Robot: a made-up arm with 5 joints.
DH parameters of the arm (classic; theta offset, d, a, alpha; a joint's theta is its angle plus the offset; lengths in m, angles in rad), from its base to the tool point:
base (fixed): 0 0 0.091 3.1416
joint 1: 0 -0.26 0.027 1.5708
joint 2: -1.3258 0 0.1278 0
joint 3: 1.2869 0 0.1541 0
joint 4: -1.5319 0.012 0 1.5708
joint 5: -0.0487 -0.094 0 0
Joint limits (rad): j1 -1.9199..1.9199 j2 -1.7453..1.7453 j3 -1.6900..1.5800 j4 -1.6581..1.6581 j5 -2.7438..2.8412
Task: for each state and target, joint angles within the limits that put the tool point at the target. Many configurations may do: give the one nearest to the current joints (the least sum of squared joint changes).
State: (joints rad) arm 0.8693 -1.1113 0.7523 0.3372 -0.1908
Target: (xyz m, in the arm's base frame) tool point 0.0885 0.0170 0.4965
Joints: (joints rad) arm 0.6519 -1.7453 0.4413 0.3370 -0.1908
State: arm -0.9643 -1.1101 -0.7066 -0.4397 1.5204
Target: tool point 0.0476 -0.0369 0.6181
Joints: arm -0.9168 -0.7276 -0.7982 -0.3069 1.5204
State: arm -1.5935 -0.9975 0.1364 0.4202 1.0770
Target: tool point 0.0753 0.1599 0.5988
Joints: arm -1.5939 -0.2227 -0.7710 0.0011 1.0770
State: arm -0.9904 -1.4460 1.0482 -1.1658 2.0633
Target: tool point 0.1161 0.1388 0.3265
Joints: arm -1.3067 -0.7131 1.5800 -1.6445 2.0633
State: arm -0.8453 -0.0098 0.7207 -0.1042 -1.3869
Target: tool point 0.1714 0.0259 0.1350
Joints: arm -0.1691 0.0869 1.3674 0.2110 -1.3869
